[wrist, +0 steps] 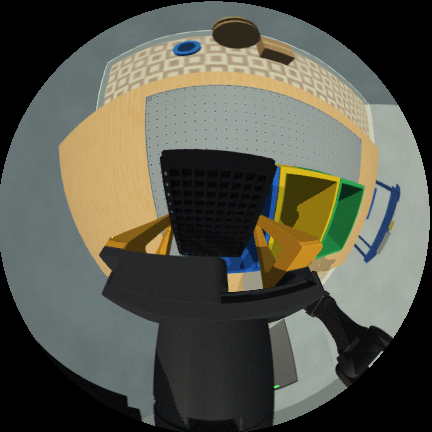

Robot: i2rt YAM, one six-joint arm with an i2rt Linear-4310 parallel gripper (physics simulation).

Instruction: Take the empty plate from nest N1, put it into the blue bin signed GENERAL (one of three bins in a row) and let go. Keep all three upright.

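Places are measured from the arm's base along level axes (x ahead, y left, z up), in millimetres.
Pixels of known places: gripper, fingertip midpoint: [213,217].
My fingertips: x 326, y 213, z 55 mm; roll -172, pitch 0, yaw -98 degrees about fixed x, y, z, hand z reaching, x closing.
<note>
Ahead of a thing's pixels: the offset from my fingertips to its middle. "spot": to the spot under its first point. Level surfaces: height alone.
A black plate @(2 mm ahead, 1 mm right, 8 mm up) [215,197] with a grid of square wells is held between the two orange fingers of my gripper [213,217], which is shut on it. The plate looks about level, with its far end pointing up the view. The blue bin @(spot: 125 mm back, 39 mm right, 34 mm down) [243,265] shows below and behind the plate, which hides much of it. The yellow bin @(52 mm back, 143 mm right, 114 mm down) [316,205] stands to its right, and the green bin @(64 mm back, 274 mm right, 114 mm down) [345,215] is to the right of that. The GENERAL sign and nest N1 do not show.
A grey perforated board @(204 mm down) [210,117] lies on the wooden table @(217 mm down) [100,170]. Beyond it are a patterned rug [150,67], a blue round object [187,48], a brown round object [236,35] and a brown box [275,51]. A blue frame [384,227] stands off the table's right side.
</note>
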